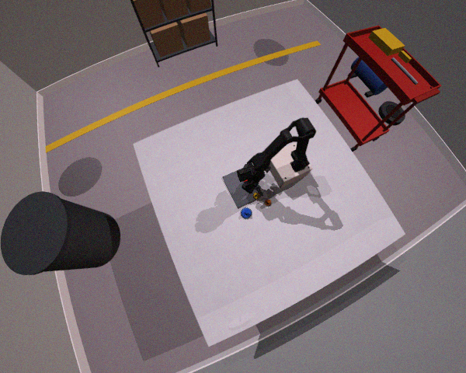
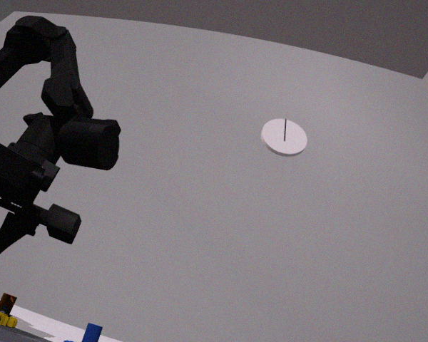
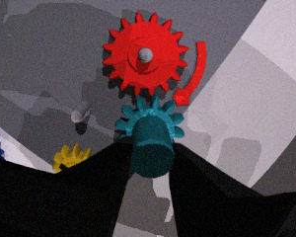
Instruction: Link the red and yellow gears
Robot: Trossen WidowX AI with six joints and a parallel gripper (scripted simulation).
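My gripper tip is 40 mm above the red gear, 30 mm to the left of it and 30 mm short of it. Round my gripper tip: yellow gear (70 mm to the left, 40 mm below, 20 mm ahead); teal gear (10 mm below); red arrow (40 mm to the right, 40 mm below).
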